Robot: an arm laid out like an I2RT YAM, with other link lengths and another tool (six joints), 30 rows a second.
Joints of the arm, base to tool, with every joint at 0 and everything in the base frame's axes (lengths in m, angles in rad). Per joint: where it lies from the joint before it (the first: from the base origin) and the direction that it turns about. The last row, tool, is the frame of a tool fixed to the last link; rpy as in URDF.
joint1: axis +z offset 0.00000 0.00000 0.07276
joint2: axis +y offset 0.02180 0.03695 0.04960
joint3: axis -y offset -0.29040 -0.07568 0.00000
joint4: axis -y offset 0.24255 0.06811 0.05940
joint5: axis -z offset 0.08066 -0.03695 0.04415
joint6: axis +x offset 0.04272 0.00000 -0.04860
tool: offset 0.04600 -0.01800 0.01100 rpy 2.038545 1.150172 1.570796
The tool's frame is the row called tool.
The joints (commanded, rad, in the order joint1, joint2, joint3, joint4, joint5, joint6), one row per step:
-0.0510 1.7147 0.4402 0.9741 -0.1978 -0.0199
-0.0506 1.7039 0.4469 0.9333 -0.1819 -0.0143
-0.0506 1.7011 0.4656 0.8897 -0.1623 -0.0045
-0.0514 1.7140 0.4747 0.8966 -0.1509 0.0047
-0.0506 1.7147 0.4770 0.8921 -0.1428 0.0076
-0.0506 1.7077 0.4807 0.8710 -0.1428 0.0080
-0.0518 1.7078 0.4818 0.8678 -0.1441 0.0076
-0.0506 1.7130 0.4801 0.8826 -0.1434 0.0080
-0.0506 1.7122 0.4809 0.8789 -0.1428 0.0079
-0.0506 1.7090 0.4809 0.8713 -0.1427 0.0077
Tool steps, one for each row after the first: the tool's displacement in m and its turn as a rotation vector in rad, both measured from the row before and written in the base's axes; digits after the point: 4 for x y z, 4 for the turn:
-0.0005 -0.0013 -0.0012 0.0016 0.0243 -0.0164
0.0024 -0.0020 -0.0008 0.0039 0.0236 -0.0217
0.0029 -0.0016 -0.0007 0.0046 -0.0019 -0.0146
0.0003 -0.0005 -0.0003 0.0001 0.0033 -0.0078
-0.0003 0.0000 0.0000 0.0009 0.0104 -0.0001
0.0001 -0.0003 -0.0002 0.0002 0.0021 0.0002
0.0005 0.0003 0.0001 -0.0003 -0.0078 0.0004
0.0000 -0.0001 -0.0001 -0.0002 0.0021 -0.0005
-0.0005 0.0000 -0.0001 0.0000 0.0044 0.0000

